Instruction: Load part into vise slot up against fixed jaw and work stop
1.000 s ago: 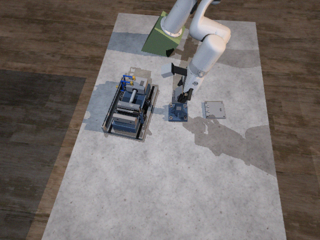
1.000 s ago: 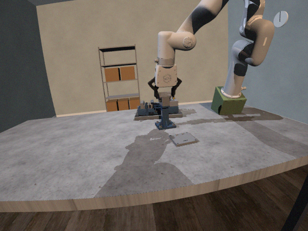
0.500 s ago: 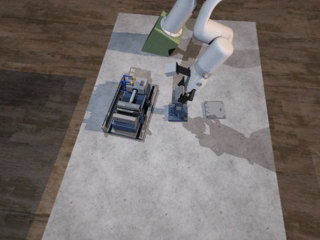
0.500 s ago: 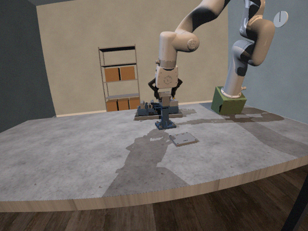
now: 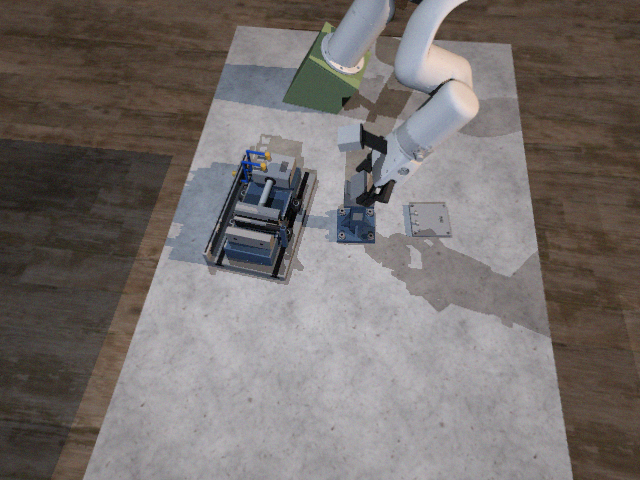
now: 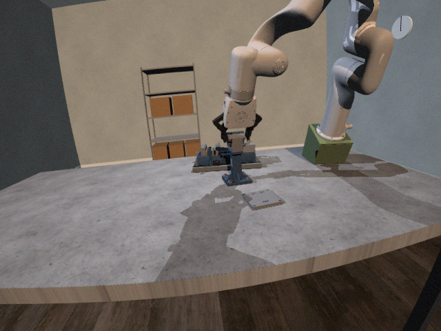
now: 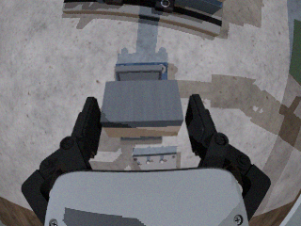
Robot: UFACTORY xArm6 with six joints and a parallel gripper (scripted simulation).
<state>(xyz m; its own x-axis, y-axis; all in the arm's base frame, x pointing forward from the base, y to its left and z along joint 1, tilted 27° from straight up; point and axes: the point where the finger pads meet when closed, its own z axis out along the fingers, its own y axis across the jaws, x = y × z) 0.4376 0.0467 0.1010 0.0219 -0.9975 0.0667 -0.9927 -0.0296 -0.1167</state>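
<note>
My hand is 1 cm above the part. Round my hand: air cylinder rod: 1 cm behind, 23 cm to the right, 9 cm below; air cylinder: 9 cm behind, 22 cm to the right, 9 cm below; blue vise body: 1 cm ahead, 23 cm to the right, 12 cm below.
</note>
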